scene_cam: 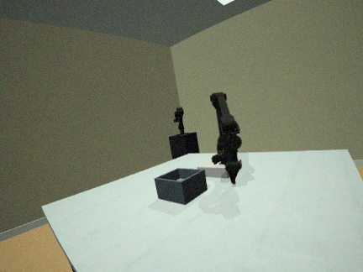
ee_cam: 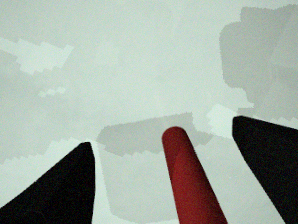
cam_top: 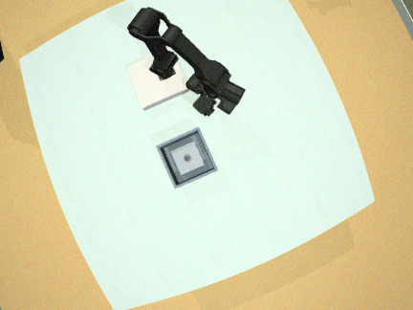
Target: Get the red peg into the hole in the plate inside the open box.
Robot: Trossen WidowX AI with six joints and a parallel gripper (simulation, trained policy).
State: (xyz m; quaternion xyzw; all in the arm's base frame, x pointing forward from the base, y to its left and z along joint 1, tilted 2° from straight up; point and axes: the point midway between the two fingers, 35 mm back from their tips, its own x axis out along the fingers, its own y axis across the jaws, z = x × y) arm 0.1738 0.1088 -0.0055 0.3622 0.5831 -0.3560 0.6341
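My gripper tip is now 15 cm short of the light grey plate, 17 cm to the left of it and 3 cm below it. The rest, counted from my gripper tip: dark grey box 15 cm ahead, 17 cm to the right, 1 cm above; red peg 1 cm behind, 1 cm to the left, 2 cm above.
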